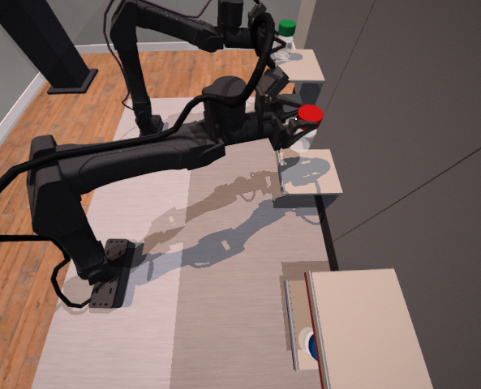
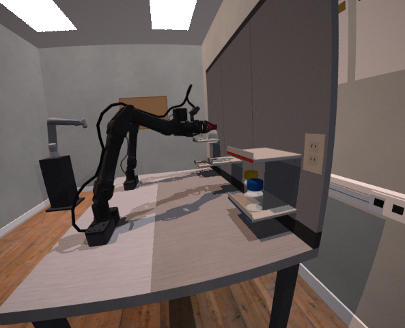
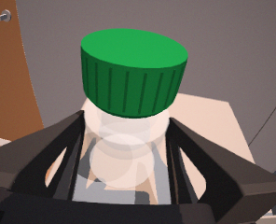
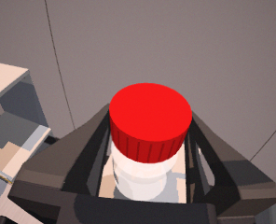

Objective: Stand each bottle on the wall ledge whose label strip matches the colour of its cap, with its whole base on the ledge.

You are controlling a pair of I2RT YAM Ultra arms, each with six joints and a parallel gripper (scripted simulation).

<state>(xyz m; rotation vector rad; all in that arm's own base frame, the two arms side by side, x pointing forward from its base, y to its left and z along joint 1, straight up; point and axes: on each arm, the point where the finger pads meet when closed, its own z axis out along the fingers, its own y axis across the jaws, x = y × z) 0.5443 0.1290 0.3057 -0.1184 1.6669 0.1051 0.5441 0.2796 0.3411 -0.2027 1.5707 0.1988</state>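
My left gripper is now 1 cm short of the green-capped bottle and 1 cm above it. Round my left hand: grey wall panel: 43 cm to the right, 16 cm ahead, 10 cm above; red-capped bottle: 43 cm to the right; yellow-capped bottle: 77 cm to the right, 20 cm below, 6 cm ahead.
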